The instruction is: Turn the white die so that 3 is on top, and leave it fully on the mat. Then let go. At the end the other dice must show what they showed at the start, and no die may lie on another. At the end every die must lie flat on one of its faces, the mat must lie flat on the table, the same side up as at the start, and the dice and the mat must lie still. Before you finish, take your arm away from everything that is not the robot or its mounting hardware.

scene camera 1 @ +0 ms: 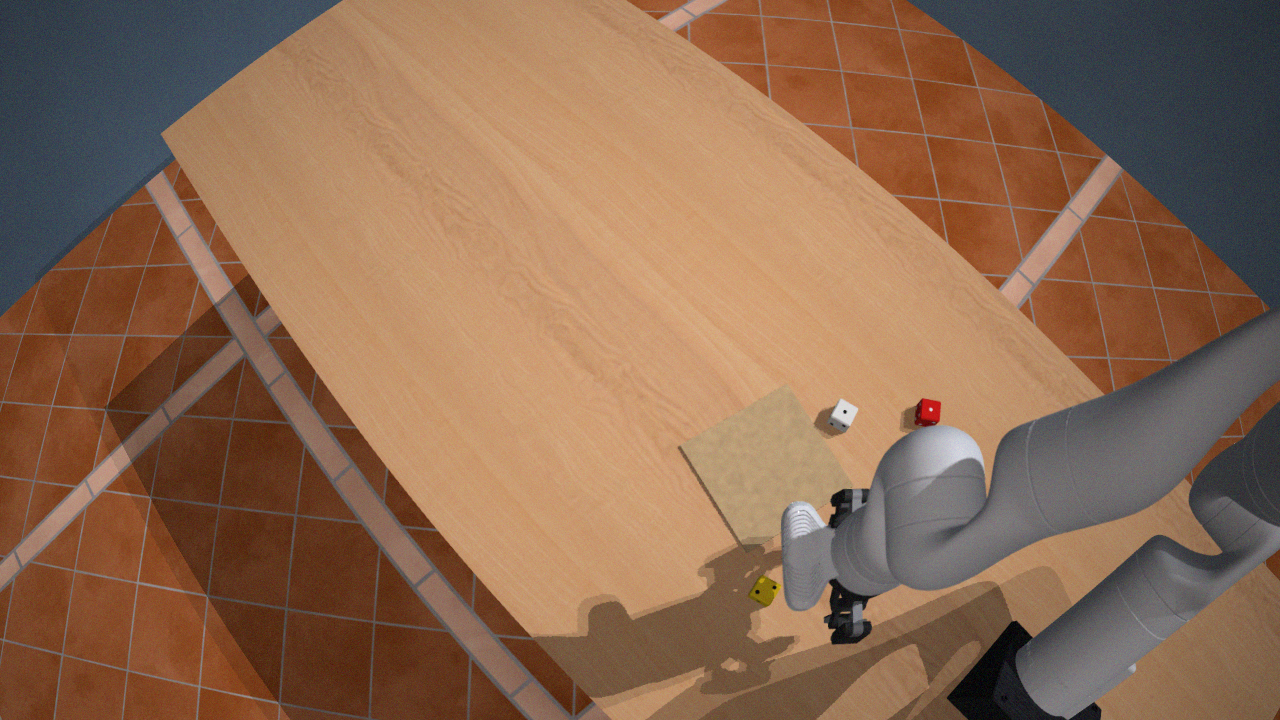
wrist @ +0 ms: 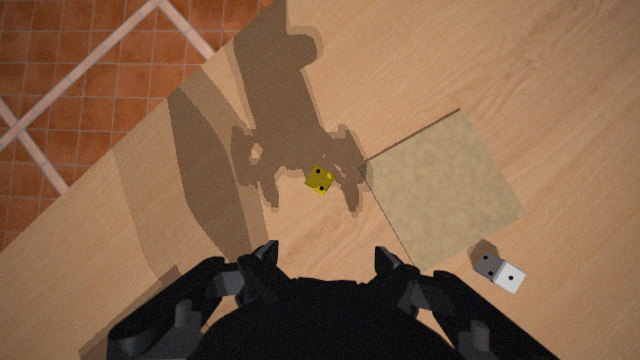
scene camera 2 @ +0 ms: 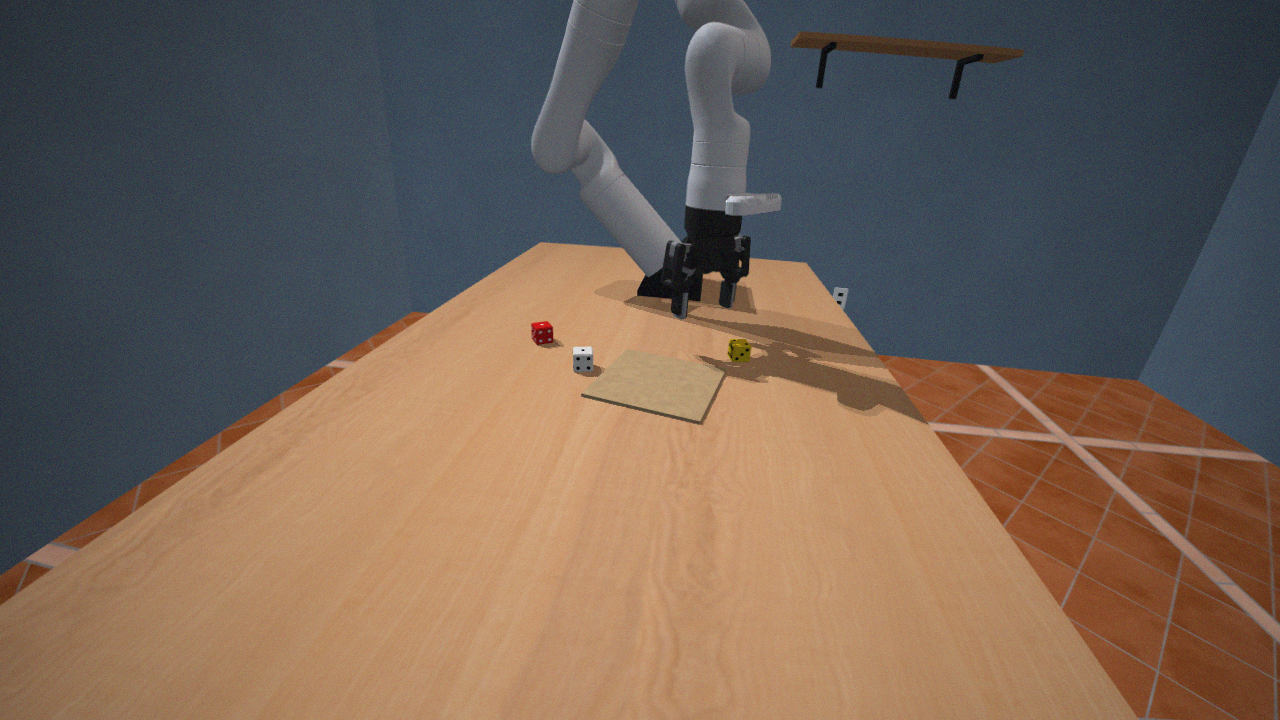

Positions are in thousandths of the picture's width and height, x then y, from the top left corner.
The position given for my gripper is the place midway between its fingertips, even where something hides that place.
My gripper shows in scene camera 1 (651, 801), in the wrist view (509, 707) and in scene camera 2 (550, 433). A tan mat shows in scene camera 1 (590, 644), in the wrist view (690, 532) and in scene camera 2 (528, 540).
